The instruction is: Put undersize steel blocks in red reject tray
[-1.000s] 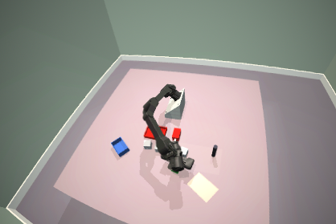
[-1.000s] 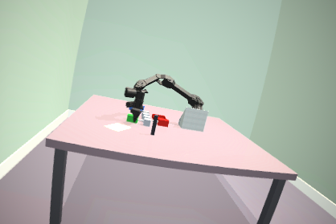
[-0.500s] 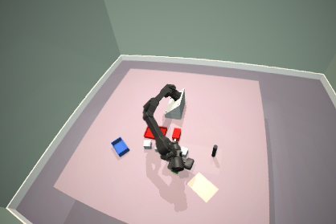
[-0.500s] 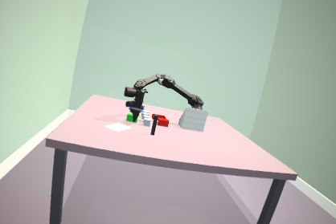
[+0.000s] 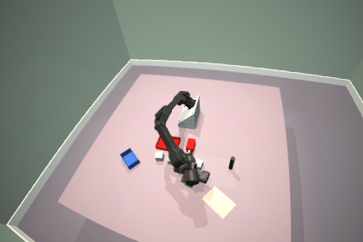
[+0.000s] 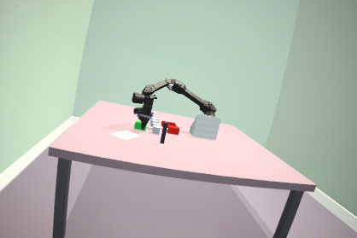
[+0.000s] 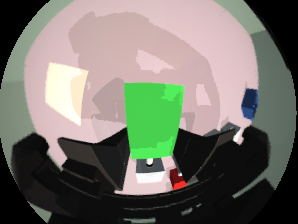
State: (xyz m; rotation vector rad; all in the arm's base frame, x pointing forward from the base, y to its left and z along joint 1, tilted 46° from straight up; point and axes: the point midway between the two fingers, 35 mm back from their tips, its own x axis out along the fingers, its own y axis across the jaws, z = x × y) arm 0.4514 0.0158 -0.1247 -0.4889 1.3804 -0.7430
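Now: the green GO gauge 10 mm behind my gripper tip and 20 mm above it. Also, from my gripper tip: blue tray 20 mm behind, 410 mm to the right; small red piece 170 mm behind, 60 mm to the right, 10 mm above; cream sheet 100 mm ahead, 170 mm to the left, 10 mm below.
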